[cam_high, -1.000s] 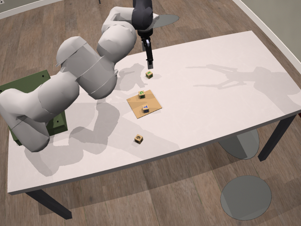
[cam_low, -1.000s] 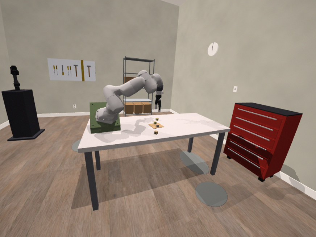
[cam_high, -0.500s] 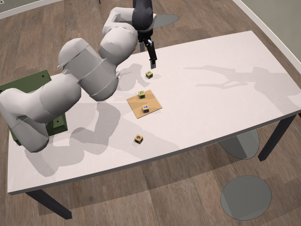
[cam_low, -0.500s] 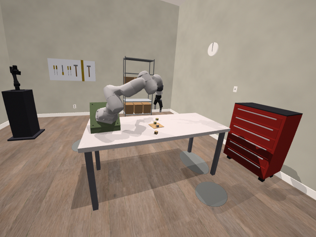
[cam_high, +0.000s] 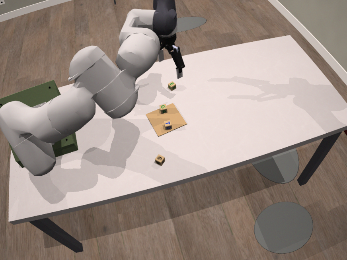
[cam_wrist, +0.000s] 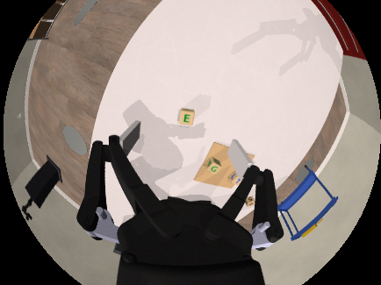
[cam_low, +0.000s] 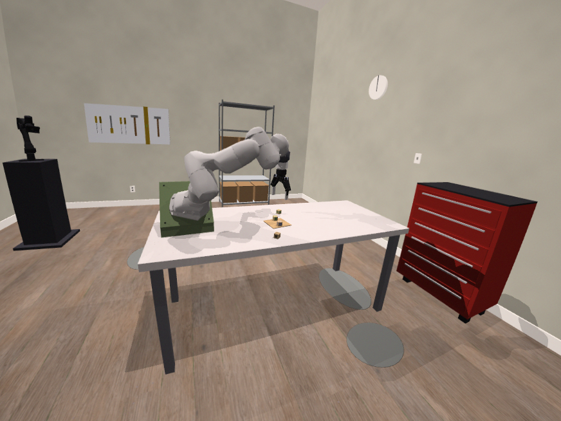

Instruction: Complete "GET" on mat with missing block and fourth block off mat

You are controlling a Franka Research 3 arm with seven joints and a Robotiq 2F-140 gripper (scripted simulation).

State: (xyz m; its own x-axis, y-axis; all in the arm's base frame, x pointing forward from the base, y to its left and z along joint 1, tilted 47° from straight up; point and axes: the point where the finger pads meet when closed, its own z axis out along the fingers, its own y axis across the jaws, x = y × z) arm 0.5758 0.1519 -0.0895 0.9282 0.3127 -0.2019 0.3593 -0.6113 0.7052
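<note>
Now: hand 120 mm above the E block. The rest, counted from my hand: tan mat 180 mm to the right, 140 mm below, 70 mm behind; then T block 230 mm to the right, 120 mm below, 80 mm behind; then G block 130 mm to the right, 120 mm below, 70 mm behind.
</note>
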